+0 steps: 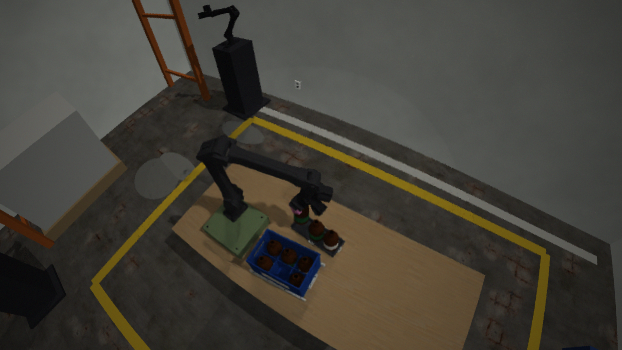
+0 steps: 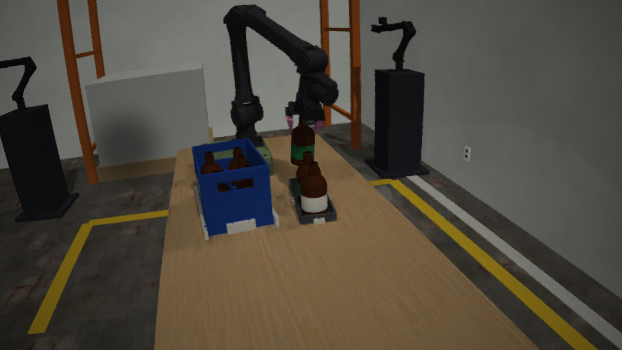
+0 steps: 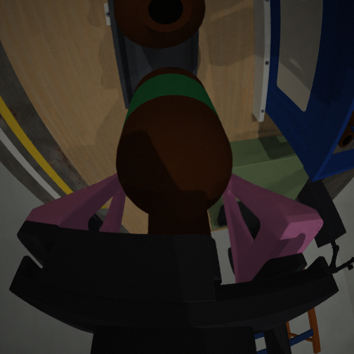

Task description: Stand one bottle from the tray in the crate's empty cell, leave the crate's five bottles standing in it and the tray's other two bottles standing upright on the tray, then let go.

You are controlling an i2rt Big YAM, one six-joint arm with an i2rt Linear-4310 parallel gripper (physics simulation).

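Frame: origin at the arm's base, x ahead, y left, z up, level; centimetres.
Seen in the pictures: gripper, between the fingertips: [image 1: 298, 207] [image 2: 302, 134]; arm's base, origin of its link: [image 1: 235, 210].
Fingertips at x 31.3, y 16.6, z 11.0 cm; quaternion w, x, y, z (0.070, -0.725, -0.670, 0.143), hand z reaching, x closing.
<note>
Pixels of each thing's middle, then the offset from my fingertips to it. "spot": a spot on its surface instead. Level surfaces: height alone.
- brown bottle with a green label, middle of its body: [image 2: 302, 138] [image 1: 301, 210] dz -0.9, dx +1.7, dy -0.2 cm
- dark tray, a spot on its surface: [image 2: 330, 217] spot: dz -17.2, dx +24.4, dy +2.5 cm
- green-label bottle, middle of its body: [image 2: 308, 176] [image 1: 316, 228] dz -10.2, dx +10.4, dy -0.5 cm
- white-label bottle, middle of its body: [image 2: 313, 188] [image 1: 331, 238] dz -10.2, dx +19.3, dy -0.9 cm
- blue crate, middle of its body: [image 2: 229, 182] [image 1: 284, 264] dz -9.7, dx +9.3, dy -24.2 cm
- wooden table, height of its surface: dz -18.5 cm
My gripper [image 1: 303, 208] [image 2: 303, 129] [image 3: 173, 178] is shut on a brown bottle with a green label [image 1: 301, 218] [image 2: 302, 142] [image 3: 174, 145], held by its upper part, upright and raised above the far end of the dark tray [image 2: 330, 217] [image 3: 155, 57]. Another green-label bottle [image 1: 316, 229] [image 2: 303, 173] [image 3: 160, 36] and a white-label bottle [image 1: 331, 240] [image 2: 314, 188] stand upright on the tray. The blue crate [image 1: 313, 278] [image 2: 240, 207] [image 3: 300, 130] holds five brown bottles. Its empty cell [image 1: 281, 270] is the middle one of the row away from the tray.
The crate stands beside the tray on the wooden table [image 1: 390, 280] [image 2: 300, 280], with white brackets [image 2: 241, 226] [image 3: 263, 65] at its base. The arm's green base plate [image 1: 235, 231] [image 3: 265, 172] lies behind the crate, near the table's end.
</note>
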